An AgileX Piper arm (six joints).
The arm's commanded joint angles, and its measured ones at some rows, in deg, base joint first. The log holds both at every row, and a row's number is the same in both.
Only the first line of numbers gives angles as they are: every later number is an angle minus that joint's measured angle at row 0.
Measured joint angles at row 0:
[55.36 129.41 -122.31 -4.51 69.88 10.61]
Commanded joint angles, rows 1 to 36:
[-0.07 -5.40 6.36 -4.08 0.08 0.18]
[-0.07 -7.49 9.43 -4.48 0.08 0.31]
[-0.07 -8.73 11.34 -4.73 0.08 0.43]
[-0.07 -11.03 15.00 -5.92 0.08 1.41]
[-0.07 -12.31 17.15 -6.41 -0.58 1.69]
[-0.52 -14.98 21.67 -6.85 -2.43 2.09]
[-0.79 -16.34 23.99 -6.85 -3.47 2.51]
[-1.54 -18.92 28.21 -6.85 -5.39 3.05]
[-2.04 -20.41 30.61 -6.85 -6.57 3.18]
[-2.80 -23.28 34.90 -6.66 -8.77 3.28]
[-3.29 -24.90 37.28 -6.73 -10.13 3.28]
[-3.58 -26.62 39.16 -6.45 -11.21 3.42]
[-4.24 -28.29 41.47 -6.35 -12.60 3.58]
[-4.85 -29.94 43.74 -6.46 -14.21 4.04]
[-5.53 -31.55 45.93 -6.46 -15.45 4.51]
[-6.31 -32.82 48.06 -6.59 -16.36 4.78]
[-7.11 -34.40 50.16 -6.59 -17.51 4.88]
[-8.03 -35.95 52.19 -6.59 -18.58 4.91]
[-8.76 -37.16 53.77 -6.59 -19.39 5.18]
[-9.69 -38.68 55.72 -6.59 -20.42 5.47]
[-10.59 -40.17 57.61 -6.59 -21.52 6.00]
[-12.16 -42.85 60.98 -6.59 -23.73 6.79]
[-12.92 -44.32 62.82 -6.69 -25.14 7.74]
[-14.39 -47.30 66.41 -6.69 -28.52 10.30]
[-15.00 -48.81 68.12 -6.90 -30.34 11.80]
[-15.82 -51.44 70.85 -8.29 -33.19 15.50]
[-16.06 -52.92 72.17 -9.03 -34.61 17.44]
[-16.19 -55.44 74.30 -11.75 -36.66 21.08]
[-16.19 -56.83 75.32 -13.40 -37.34 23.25]
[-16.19 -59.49 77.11 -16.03 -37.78 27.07]
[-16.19 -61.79 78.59 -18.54 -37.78 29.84]
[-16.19 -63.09 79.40 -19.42 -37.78 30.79]
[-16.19 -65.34 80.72 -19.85 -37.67 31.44]
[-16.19 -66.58 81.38 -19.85 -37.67 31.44]
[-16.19 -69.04 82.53 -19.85 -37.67 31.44]
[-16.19 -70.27 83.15 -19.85 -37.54 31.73]
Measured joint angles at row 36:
[-16.01 -65.93 80.93 -18.79 -37.07 30.67]
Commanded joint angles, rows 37 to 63:
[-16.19 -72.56 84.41 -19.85 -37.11 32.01]
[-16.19 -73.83 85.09 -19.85 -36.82 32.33]
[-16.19 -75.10 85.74 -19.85 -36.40 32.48]
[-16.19 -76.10 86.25 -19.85 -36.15 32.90]
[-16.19 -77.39 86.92 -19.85 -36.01 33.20]
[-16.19 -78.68 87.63 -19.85 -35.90 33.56]
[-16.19 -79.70 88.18 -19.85 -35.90 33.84]
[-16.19 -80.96 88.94 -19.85 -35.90 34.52]
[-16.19 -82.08 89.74 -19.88 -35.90 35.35]
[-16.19 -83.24 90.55 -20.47 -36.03 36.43]
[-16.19 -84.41 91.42 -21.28 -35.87 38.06]
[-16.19 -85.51 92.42 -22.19 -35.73 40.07]
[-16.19 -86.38 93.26 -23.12 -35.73 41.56]
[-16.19 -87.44 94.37 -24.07 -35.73 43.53]
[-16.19 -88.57 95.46 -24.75 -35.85 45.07]
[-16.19 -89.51 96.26 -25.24 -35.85 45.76]
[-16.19 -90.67 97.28 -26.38 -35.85 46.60]
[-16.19 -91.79 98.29 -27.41 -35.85 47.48]
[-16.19 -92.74 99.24 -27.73 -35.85 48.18]
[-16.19 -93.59 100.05 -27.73 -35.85 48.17]
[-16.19 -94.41 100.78 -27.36 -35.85 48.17]
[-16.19 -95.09 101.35 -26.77 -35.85 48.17]
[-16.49 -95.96 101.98 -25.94 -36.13 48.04]
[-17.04 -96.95 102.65 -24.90 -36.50 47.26]
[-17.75 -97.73 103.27 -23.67 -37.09 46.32]
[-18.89 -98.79 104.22 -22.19 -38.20 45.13]
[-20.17 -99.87 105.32 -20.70 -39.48 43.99]
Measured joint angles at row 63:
[-16.76 -96.29 102.21 -24.77 -36.12 47.26]
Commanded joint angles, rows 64 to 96:
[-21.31 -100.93 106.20 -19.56 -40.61 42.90]
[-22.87 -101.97 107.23 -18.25 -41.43 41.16]
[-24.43 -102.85 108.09 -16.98 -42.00 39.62]
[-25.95 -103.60 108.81 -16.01 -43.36 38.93]
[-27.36 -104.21 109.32 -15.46 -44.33 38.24]
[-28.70 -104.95 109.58 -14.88 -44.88 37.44]
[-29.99 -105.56 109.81 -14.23 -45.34 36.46]
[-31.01 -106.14 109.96 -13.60 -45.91 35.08]
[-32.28 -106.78 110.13 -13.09 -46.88 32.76]
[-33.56 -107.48 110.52 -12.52 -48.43 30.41]
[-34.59 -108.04 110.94 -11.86 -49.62 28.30]
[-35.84 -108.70 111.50 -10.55 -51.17 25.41]
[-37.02 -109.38 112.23 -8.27 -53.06 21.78]
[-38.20 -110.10 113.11 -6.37 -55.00 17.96]
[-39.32 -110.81 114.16 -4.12 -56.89 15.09]
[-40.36 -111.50 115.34 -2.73 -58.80 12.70]
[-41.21 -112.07 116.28 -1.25 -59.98 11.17]
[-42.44 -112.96 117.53 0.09 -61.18 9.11]
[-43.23 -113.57 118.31 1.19 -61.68 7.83]
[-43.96 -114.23 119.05 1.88 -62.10 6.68]
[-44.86 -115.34 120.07 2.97 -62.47 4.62]
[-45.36 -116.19 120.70 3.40 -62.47 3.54]
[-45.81 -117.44 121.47 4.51 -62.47 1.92]
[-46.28 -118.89 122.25 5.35 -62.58 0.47]
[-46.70 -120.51 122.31 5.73 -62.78 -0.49]
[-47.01 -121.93 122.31 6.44 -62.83 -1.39]
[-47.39 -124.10 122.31 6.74 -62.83 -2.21]
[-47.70 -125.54 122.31 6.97 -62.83 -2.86]
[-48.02 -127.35 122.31 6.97 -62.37 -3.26]
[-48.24 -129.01 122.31 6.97 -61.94 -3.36]
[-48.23 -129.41 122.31 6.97 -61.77 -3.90]
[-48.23 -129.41 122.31 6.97 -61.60 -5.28]
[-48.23 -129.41 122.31 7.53 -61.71 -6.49]
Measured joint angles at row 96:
[-47.66 -127.76 122.08 6.44 -61.47 -2.49]
